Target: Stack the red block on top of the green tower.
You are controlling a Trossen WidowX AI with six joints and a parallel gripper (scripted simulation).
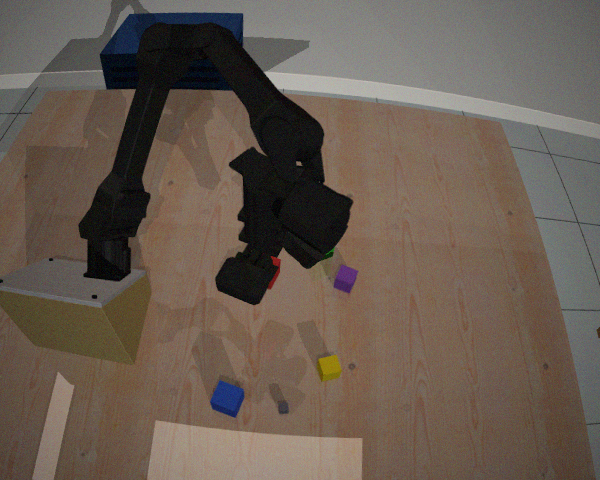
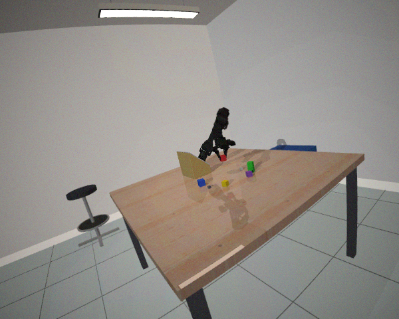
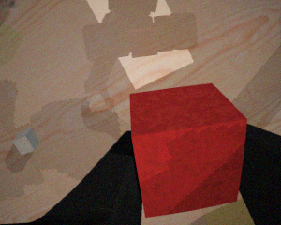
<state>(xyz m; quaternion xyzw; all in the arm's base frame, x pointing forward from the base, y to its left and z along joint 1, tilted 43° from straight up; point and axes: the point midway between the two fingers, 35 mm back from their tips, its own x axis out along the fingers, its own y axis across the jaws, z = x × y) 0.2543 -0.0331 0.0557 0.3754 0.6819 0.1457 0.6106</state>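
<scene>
The purple cube lies 140 mm ahead of my gripper tip, 70 mm to the left of it and 110 mm below it. Also, from my gripper tip: red block: 10 mm above; yellow cube: 110 mm ahead, 100 mm to the right, 110 mm below; blue cube: 40 mm behind, 170 mm to the right, 100 mm below.
</scene>
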